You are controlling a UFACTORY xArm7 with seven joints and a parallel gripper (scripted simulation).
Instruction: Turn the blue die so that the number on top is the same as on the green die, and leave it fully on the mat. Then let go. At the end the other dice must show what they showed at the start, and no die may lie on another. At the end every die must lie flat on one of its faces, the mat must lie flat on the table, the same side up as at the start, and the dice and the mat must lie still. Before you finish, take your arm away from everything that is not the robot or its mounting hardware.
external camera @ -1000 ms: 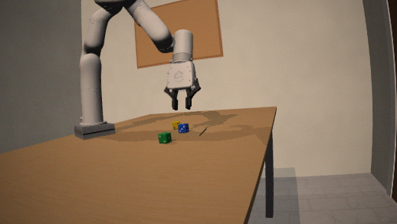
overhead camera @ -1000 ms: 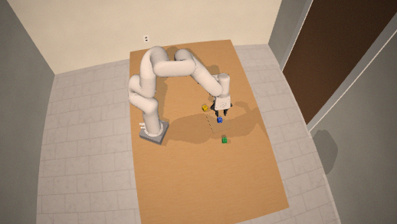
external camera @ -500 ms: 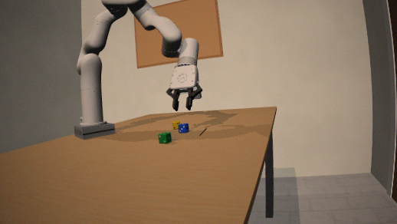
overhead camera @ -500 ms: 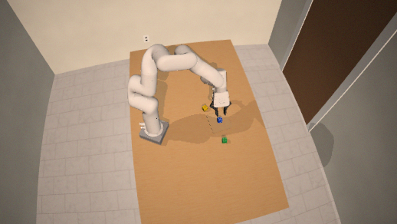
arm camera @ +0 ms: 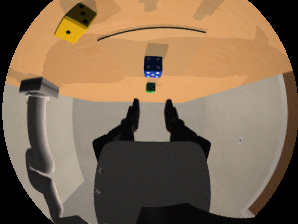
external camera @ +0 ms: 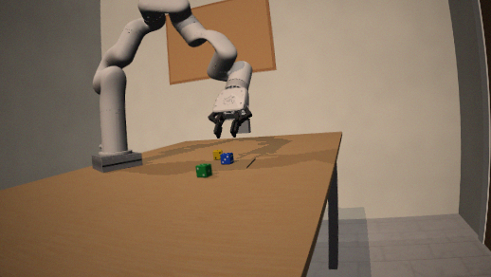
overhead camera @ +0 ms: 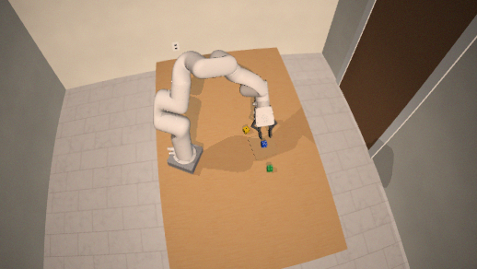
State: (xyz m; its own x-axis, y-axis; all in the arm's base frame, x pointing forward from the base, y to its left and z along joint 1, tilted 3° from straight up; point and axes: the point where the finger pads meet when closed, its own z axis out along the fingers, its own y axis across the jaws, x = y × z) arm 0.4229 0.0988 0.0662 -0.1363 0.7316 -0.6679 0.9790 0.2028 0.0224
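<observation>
My hand is 1 cm to the left of the blue die and 8 cm above it. Also, from my hand: green die (3 cm ahead, 16 cm to the right, 9 cm below); yellow die (10 cm behind, 8 cm to the left, 9 cm below).
</observation>
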